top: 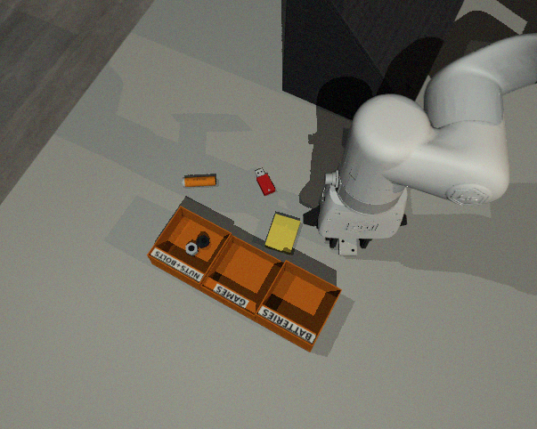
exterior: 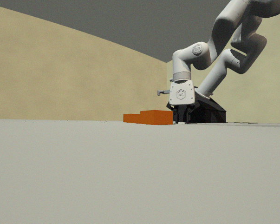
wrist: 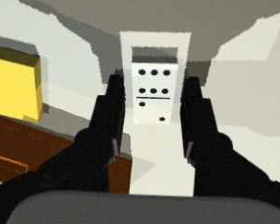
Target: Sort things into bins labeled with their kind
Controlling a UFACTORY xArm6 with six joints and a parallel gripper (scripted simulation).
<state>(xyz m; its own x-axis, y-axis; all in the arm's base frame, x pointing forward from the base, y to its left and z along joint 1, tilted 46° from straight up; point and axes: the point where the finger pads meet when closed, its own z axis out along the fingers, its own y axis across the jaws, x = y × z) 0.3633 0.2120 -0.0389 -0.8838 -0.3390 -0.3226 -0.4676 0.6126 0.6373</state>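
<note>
The white domino lies 2 cm below my hand. Also, from my hand: black hex nut (11 cm ahead, 18 cm to the right, 1 cm below); then red USB stick (2 cm behind, 15 cm to the right, 2 cm below); then yellow block (4 cm ahead, 8 cm to the right, 2 cm below).
</note>
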